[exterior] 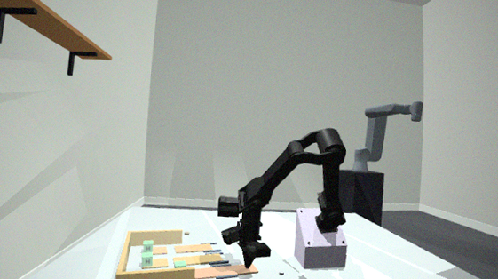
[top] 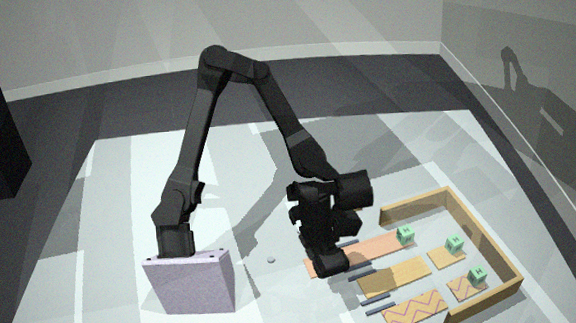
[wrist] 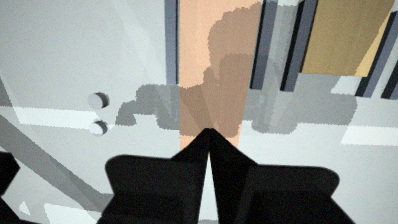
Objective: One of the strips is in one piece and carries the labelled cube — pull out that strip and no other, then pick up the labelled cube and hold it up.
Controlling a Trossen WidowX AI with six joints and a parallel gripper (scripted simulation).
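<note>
Now: gripper tip 9 cm short of the salmon strip and 1 cm to the right of it. The rest, counted from my gripper tip: small tan block (25 cm to the right, 1 cm behind).
</note>
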